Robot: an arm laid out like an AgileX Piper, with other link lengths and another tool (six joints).
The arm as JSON. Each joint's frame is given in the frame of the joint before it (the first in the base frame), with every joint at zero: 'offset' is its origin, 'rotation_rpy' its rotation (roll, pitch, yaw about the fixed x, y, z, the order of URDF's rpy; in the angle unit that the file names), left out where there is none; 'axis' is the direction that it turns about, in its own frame. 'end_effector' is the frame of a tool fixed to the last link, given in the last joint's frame.
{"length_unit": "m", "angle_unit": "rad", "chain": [
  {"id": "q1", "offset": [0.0, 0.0, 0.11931], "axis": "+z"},
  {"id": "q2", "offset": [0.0, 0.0, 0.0], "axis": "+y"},
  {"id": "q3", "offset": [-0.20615, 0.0, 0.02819], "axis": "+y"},
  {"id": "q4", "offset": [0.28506, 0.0, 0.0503], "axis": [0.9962, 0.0, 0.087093]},
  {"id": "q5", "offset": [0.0, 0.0, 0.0], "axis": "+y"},
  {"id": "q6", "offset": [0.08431, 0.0, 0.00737], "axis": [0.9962, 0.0, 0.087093]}
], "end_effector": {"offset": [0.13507, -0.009, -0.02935], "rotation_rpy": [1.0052, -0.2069, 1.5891]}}
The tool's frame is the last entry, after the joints.
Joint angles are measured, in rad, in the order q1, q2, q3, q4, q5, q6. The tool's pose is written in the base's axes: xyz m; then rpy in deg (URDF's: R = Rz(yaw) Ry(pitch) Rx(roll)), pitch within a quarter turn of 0, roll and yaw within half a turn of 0. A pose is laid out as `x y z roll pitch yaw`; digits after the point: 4 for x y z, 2 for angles.
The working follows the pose.
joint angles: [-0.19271 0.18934 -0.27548 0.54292 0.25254 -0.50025]
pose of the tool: 0.2947 -0.0369 0.2097 65.28 -13.85 85.76
Where each joint sits with the arm in this pose, in the base's axes (m; each line is computed from the numbers above, not from the rounded line before):
q1: 0.0000 0.0000 0.1193
q2: 0.0000 0.0000 0.1193
q3: -0.1935 0.0378 0.1858
q4: 0.0810 -0.0158 0.2604
q5: 0.0810 -0.0158 0.2604
q6: 0.1654 -0.0211 0.2567
the tool: 0.2947 -0.0369 0.2097

